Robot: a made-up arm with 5 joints.
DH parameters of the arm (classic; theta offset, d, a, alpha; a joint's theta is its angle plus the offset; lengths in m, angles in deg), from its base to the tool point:
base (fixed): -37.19 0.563 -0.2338 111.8
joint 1: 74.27 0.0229 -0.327 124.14
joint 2: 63.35 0.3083 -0.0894 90
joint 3: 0 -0.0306 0.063 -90
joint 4: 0 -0.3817 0.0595 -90
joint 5: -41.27 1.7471 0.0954 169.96
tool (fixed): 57.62 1.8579 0 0
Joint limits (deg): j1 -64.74..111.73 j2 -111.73..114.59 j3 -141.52..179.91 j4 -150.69..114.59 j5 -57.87..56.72
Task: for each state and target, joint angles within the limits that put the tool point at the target. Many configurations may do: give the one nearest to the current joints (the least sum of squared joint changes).
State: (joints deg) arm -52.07 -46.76 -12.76 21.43 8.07
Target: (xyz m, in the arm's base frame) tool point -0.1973 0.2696 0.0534
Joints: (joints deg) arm -35.62 -13.47 6.38 64.59 56.72
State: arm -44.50 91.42 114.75 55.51 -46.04
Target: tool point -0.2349 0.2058 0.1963
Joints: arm -42.26 62.13 75.08 37.72 -43.11
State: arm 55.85 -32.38 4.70 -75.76 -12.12
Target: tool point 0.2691 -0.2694 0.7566
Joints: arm 105.99 -37.73 -22.05 -70.07 -24.59
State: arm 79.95 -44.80 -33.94 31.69 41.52
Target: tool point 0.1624 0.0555 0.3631
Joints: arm 56.43 -44.89 -69.85 32.96 29.43
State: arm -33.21 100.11 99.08 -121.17 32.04
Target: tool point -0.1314 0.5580 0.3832
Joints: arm -56.99 114.59 110.39 -129.43 7.36
